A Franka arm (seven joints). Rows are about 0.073 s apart.
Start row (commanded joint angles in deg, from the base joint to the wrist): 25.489, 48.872, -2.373, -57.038, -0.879, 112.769, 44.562
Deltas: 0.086, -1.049, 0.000, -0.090, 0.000, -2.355, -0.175; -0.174, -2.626, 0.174, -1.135, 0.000, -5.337, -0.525; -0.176, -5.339, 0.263, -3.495, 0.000, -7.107, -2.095; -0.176, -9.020, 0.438, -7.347, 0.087, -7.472, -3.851; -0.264, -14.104, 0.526, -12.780, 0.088, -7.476, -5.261; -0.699, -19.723, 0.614, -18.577, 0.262, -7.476, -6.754; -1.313, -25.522, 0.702, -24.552, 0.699, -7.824, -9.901; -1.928, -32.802, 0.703, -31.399, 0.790, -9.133, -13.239; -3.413, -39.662, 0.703, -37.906, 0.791, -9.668, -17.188; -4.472, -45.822, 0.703, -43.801, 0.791, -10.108, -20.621; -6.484, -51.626, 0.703, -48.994, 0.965, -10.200, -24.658; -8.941, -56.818, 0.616, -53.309, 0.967, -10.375, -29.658; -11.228, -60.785, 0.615, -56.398, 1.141, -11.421, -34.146
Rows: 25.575, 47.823, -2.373, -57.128, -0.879, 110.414, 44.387; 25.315, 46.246, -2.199, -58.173, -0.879, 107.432, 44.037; 25.313, 43.533, -2.110, -60.533, -0.879, 105.662, 42.467; 25.313, 39.852, -1.935, -64.385, -0.792, 105.297, 40.711; 25.225, 34.768, -1.847, -69.818, -0.791, 105.293, 39.301; 24.790, 29.149, -1.759, -75.615, -0.617, 105.293, 37.808; 24.176, 23.350, -1.671, -81.590, -0.180, 104.945, 34.661; 23.561, 16.070, -1.670, -88.437, -0.089, 103.636, 31.323; 22.076, 9.210, -1.670, -94.944, -0.088, 103.101, 27.374; 21.017, 3.050, -1.670, -100.839, -0.088, 102.661, 23.941; 19.005, -2.754, -1.670, -106.032, 0.086, 102.569, 19.904; 16.548, -7.946, -1.757, -110.347, 0.088, 102.394, 14.904; 14.261, -11.913, -1.758, -113.436, 0.262, 101.348, 10.416
